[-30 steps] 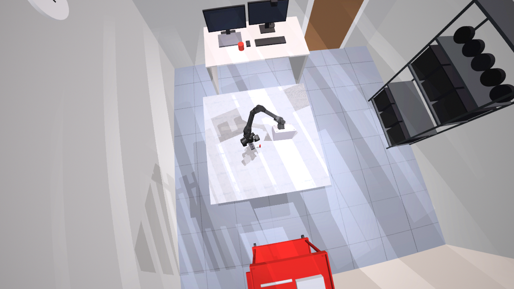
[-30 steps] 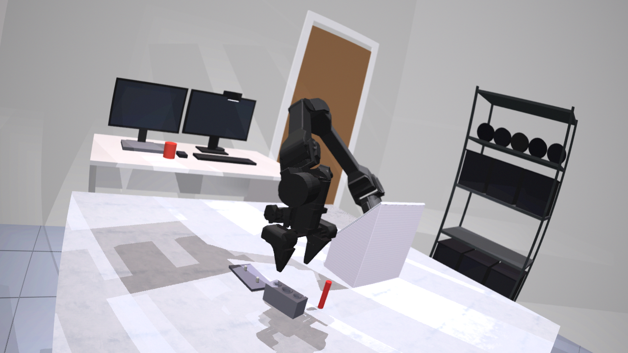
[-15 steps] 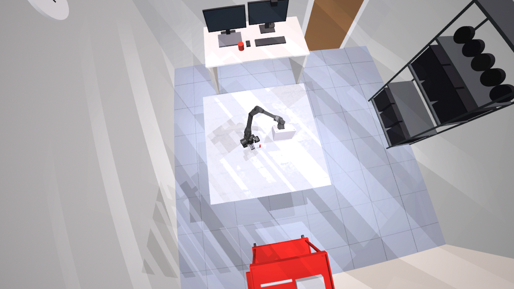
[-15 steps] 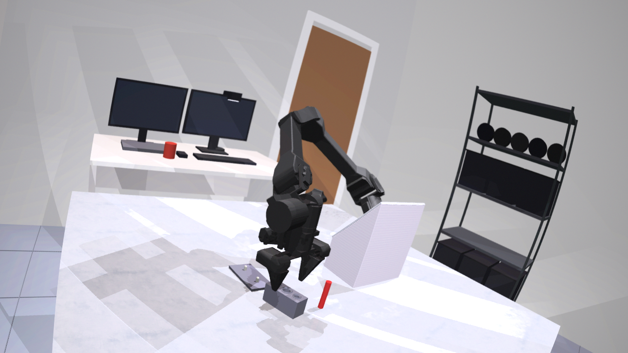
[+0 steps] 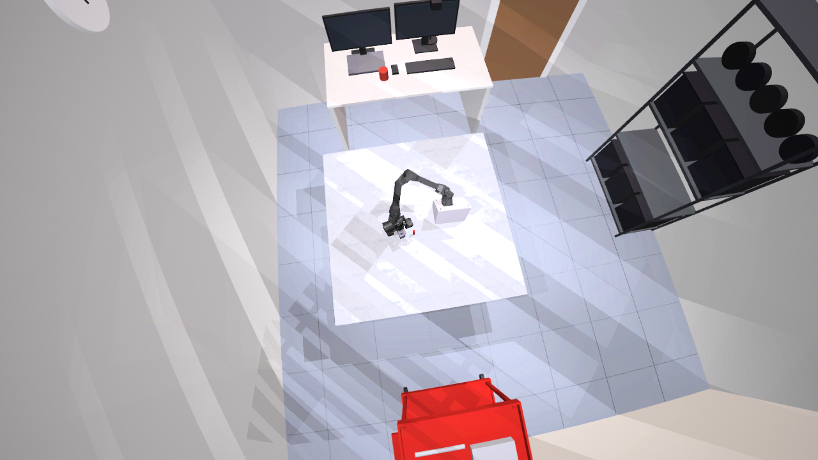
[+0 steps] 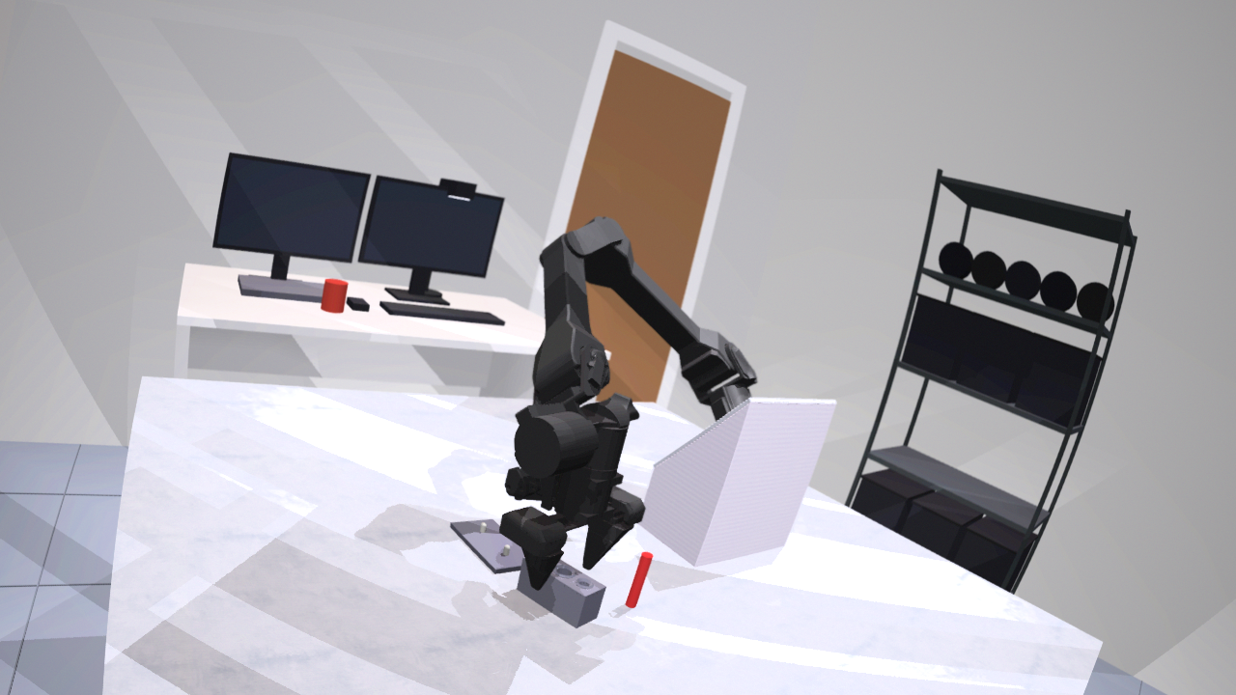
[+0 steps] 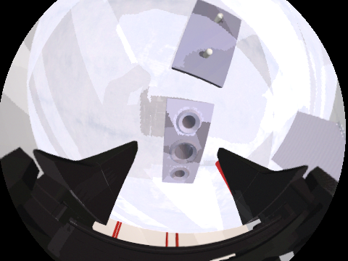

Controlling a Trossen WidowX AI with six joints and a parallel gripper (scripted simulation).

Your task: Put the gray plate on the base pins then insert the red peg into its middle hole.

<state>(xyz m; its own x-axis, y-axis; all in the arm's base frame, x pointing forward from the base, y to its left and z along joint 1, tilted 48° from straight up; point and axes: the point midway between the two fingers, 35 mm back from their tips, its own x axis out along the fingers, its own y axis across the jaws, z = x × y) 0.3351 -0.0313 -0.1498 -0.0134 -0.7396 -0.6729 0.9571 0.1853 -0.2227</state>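
Right now my gripper tip is right at the gray plate. Round my gripper tip: red peg 10 cm behind, 3 cm to the left.
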